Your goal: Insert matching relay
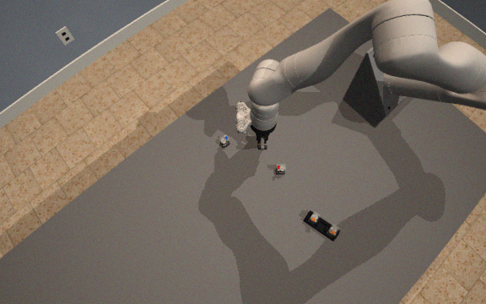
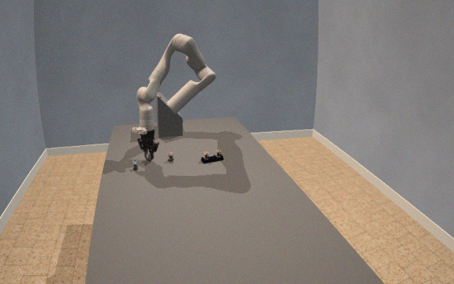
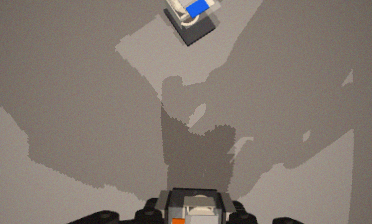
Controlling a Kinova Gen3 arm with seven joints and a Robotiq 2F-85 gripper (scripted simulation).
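Right now the black rack is 8 cm ahead of my hand, 31 cm to the left of it and 2 cm below it.
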